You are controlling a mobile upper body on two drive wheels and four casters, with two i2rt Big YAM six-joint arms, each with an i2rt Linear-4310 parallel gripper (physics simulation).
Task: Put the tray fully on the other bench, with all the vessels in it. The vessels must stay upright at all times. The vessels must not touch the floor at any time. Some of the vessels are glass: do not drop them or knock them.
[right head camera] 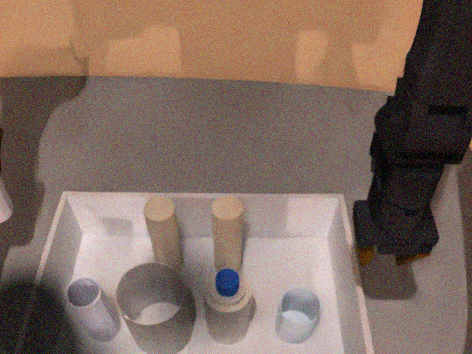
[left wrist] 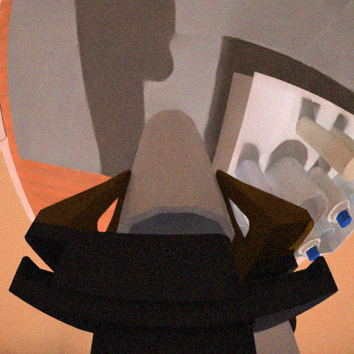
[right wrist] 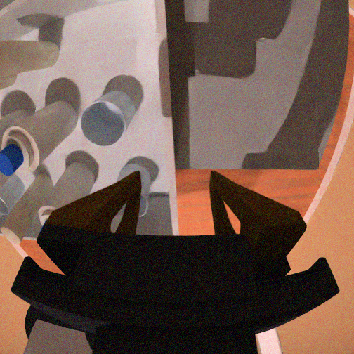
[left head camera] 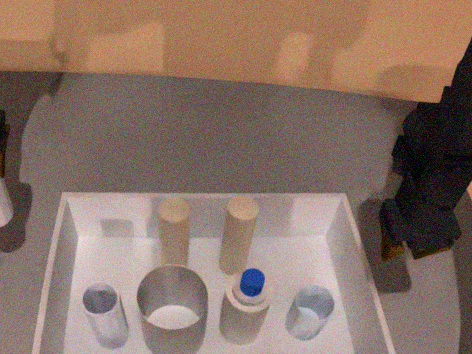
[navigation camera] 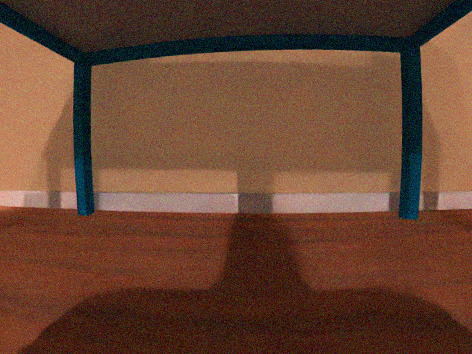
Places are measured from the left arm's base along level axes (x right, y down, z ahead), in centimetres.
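Pixels of known places: right gripper, fingertip midpoint: [right head camera: 379, 262] [left head camera: 398, 257].
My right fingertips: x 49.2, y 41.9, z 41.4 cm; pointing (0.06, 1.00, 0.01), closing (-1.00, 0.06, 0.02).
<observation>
Behind a point stands the place of what it marks.
My left gripper [left wrist: 173, 177] is shut on a pale grey cylindrical vessel [left head camera: 4, 205] {x -11.5, y 43.7, z 51.0 cm} [right head camera: 4, 206] {x -11.5, y 44.7, z 51.2 cm} [left wrist: 171, 150], held over the bench outside the tray's left side. The white tray [left head camera: 200, 194] {x 20.4, y 51.8, z 61.9 cm} [right head camera: 200, 193] {x 21.9, y 51.7, z 62.1 cm} [left wrist: 227, 145] holds two beige cylinders [left head camera: 174, 235] {x 16.0, y 50.3, z 51.4 cm} [left head camera: 239, 240] {x 27.0, y 52.5, z 52.2 cm}, a wide grey beaker [left head camera: 172, 335] {x 16.0, y 52.2, z 34.6 cm} [right head camera: 165, 332] {x 18.4, y 53.9, z 35.2 cm}, a blue-capped bottle [left head camera: 244, 320] {x 27.0, y 53.6, z 37.7 cm} [right head camera: 229, 320] {x 28.2, y 53.4, z 37.7 cm}, a small clear glass [left head camera: 306, 325] {x 38.2, y 58.1, z 38.4 cm} [right wrist: 103, 123] and a pale tube [left head camera: 107, 322] {x 6.1, y 52.8, z 36.6 cm} [right head camera: 95, 320] {x 6.4, y 55.2, z 36.8 cm}. These look upright. A second blue cap [left wrist: 313, 253] shows in the left wrist view. My right gripper [left head camera: 404, 253] {x 49.2, y 41.8, z 41.4 cm} [right head camera: 385, 257] {x 49.2, y 41.8, z 41.4 cm} [right wrist: 175, 178] is open, outside the tray's right wall.
The grey bench top [left head camera: 225, 135] {x 27.6, y 64.8, z 93.7 cm} [right head camera: 225, 135] {x 24.9, y 64.8, z 93.6 cm} reaches beyond the tray to a tan wall [left head camera: 225, 30] {x 27.7, y 51.0, z 126.4 cm}. The navigation camera shows the bench's teal frame [navigation camera: 240, 44] {x 20.8, y 71.0, z 114.1 cm} and two legs [navigation camera: 84, 140] {x -49.3, y 107.3, z 117.1 cm} [navigation camera: 411, 135] {x 88.1, y 107.3, z 109.8 cm} on the wooden floor [navigation camera: 150, 250] {x -2.9, y 141.0, z 83.2 cm}. A dark blurred shape covers the right head view's lower left.
</observation>
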